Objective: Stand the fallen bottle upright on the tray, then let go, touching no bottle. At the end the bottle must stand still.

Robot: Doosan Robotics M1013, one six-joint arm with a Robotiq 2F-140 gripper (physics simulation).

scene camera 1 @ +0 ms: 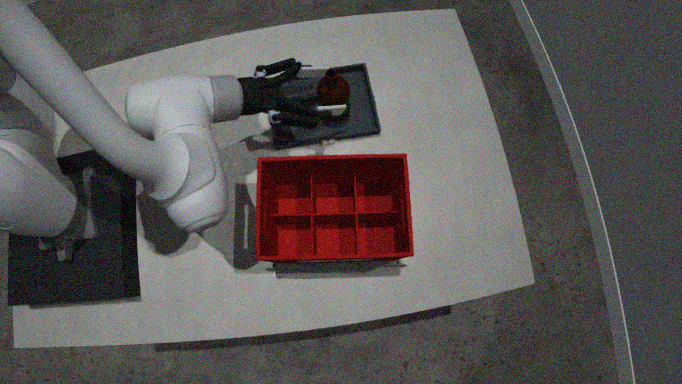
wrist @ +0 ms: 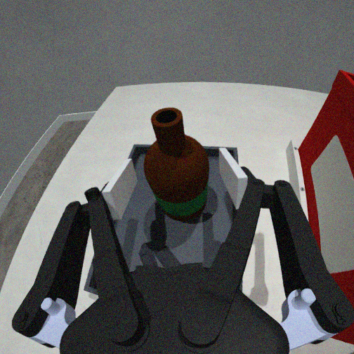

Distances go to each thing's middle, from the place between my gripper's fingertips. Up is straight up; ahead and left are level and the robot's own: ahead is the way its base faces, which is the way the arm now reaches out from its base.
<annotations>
Now: the brown bottle (scene camera 1: pixel 332 89) 1 cm below my hand.
</annotations>
